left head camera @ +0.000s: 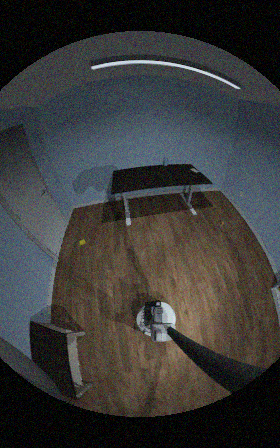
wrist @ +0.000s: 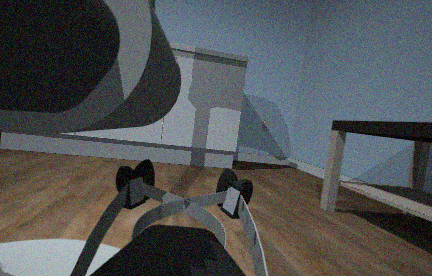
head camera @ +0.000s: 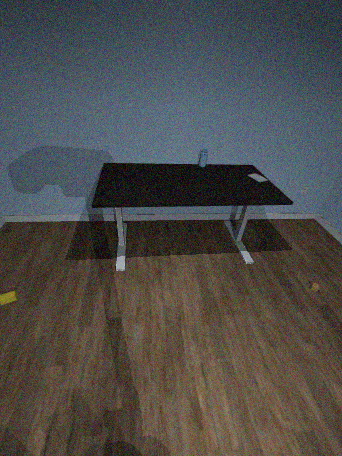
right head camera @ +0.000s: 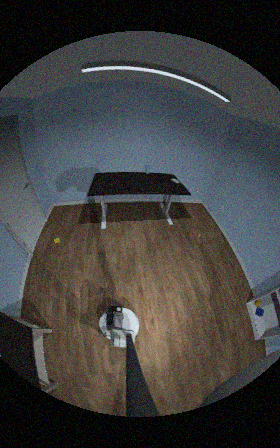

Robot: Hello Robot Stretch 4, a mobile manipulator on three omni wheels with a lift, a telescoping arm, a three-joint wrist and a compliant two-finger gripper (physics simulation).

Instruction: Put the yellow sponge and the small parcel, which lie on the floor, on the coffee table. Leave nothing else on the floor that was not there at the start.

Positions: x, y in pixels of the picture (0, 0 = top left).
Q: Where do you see a long dark desk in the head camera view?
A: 120, 185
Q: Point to a long dark desk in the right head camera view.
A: At 126, 182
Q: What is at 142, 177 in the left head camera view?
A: A long dark desk.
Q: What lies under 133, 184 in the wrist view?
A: My gripper.
